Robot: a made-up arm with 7 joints.
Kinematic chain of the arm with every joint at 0, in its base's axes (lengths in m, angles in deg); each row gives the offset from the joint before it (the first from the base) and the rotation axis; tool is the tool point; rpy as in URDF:
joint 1: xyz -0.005 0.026 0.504 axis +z
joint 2: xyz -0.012 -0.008 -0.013 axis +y
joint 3: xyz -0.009 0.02 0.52 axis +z
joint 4: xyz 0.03 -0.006 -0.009 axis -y
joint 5: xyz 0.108 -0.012 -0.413 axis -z
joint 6: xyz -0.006 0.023 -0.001 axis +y
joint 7: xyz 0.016 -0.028 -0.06 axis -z
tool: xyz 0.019 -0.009 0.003 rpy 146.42 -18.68 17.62
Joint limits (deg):
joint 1: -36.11..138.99
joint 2: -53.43..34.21
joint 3: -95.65..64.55
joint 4: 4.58..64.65
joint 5: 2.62..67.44
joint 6: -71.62..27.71
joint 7: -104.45..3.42
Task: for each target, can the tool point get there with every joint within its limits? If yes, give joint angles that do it. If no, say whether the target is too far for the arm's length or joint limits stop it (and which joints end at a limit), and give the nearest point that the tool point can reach.
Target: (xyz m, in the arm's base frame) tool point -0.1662 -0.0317 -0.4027
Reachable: no: joint limits stop it (at a limit: joint 1, joint 2, joint 5) | nearest point -0.2111 0.1159 0.4160 | short by 0.833 m
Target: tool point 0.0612 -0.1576 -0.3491
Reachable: no: joint limits stop it (at a limit: joint 1, joint 2, joint 5) | nearest point 0.1668 -0.1476 0.4120 | short by 0.768 m
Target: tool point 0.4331 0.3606 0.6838
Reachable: yes | joints 24.67 17.69 18.65 54.41 56.14 -11.91 -53.32
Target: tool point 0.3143 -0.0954 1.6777
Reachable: no: too far | nearest point 0.1678 -0.0397 1.1447 | short by 0.556 m
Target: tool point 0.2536 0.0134 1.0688
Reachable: yes | joints 82.65 -41.96 -27.55 59.38 22.24 -20.79 -12.07
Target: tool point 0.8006 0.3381 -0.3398
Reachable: no: too far | nearest point 0.4610 0.2065 0.4522 | short by 0.872 m
